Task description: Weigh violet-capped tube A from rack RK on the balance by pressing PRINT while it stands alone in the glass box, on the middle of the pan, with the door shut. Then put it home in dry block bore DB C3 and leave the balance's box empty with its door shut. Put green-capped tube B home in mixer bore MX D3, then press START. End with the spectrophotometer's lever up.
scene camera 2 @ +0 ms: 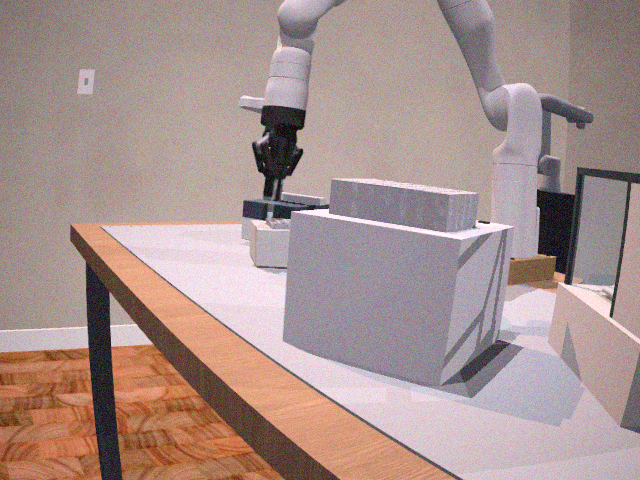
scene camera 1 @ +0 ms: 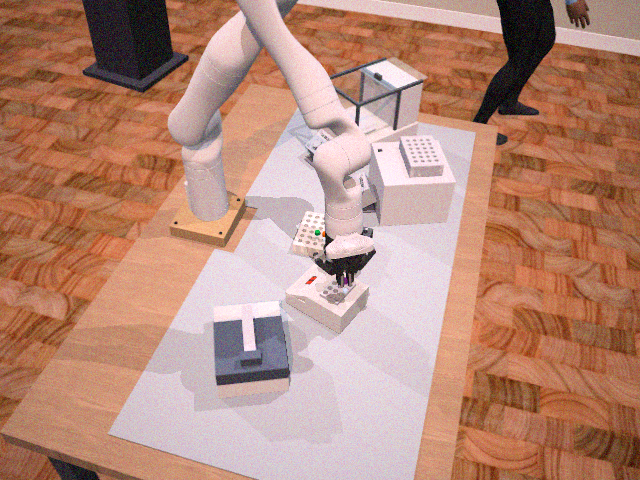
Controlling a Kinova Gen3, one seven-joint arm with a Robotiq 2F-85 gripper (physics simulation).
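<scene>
My gripper (scene camera 1: 345, 282) (scene camera 2: 272, 198) is shut on the violet-capped tube A (scene camera 1: 345, 281) (scene camera 2: 269, 210), upright at the small pale block unit with a red display (scene camera 1: 327, 303) (scene camera 2: 271, 248), apparently the dry block. I cannot tell which bore is below it or whether its tip is inside. Green-capped tube B (scene camera 1: 317, 232) stands in rack RK (scene camera 1: 301, 247), partly behind the gripper. The balance's glass box (scene camera 1: 358, 114) (scene camera 2: 572, 227) stands at the far end; its pan and door state are unclear. The large white box with a holed block (scene camera 1: 412, 201) (scene camera 2: 369, 289) is apparently the mixer.
A dark-topped device (scene camera 1: 227, 343) (scene camera 2: 258, 208) with a pale bar stands at the near end, perhaps the spectrophotometer; its lever state is unclear. An orange cap (scene camera 1: 324, 234) shows beside the green one. Small panels (scene camera 1: 321, 139) lie partly behind the arm. The arm's wooden base (scene camera 1: 199, 233) is at the left.
</scene>
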